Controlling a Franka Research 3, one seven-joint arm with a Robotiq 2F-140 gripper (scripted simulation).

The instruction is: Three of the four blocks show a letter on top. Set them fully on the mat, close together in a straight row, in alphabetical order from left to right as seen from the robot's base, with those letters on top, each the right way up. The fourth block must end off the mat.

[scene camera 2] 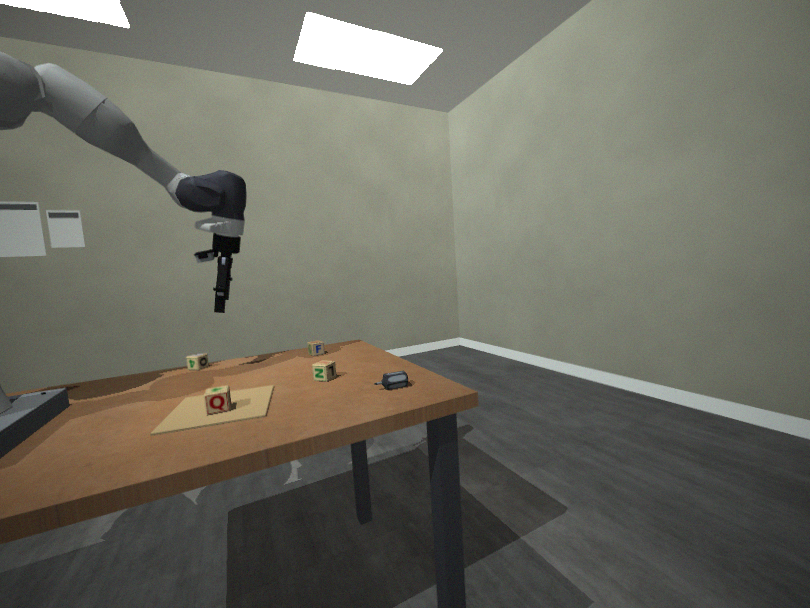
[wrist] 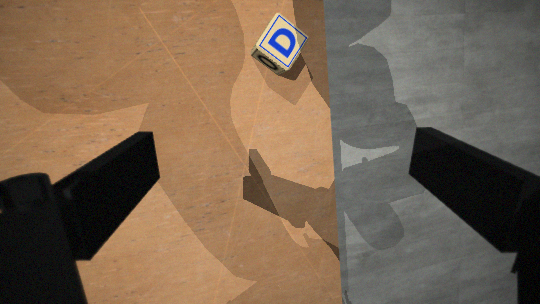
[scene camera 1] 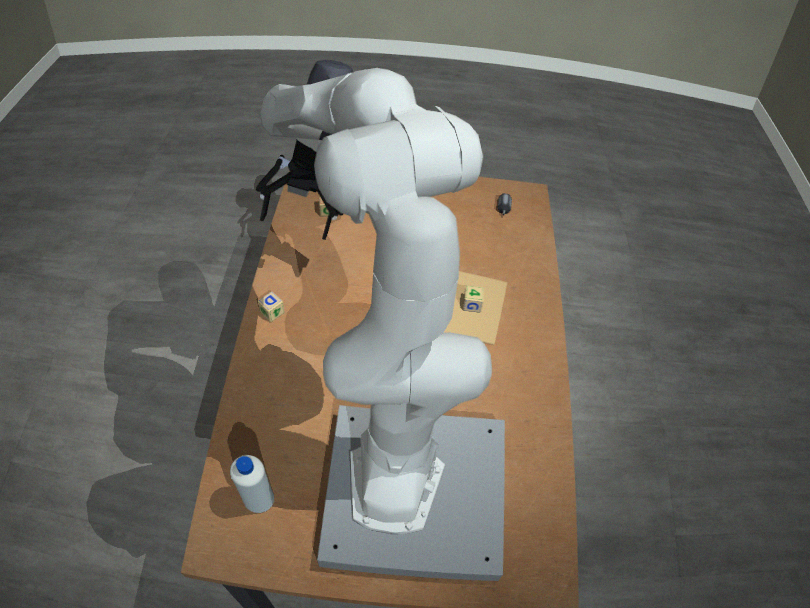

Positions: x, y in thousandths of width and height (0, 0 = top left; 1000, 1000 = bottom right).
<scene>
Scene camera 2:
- my gripper: 273, 502
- tan mat: 312, 664
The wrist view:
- my gripper: 527, 505
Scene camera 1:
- my gripper: 362, 373
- tan mat: 598, 535
</scene>
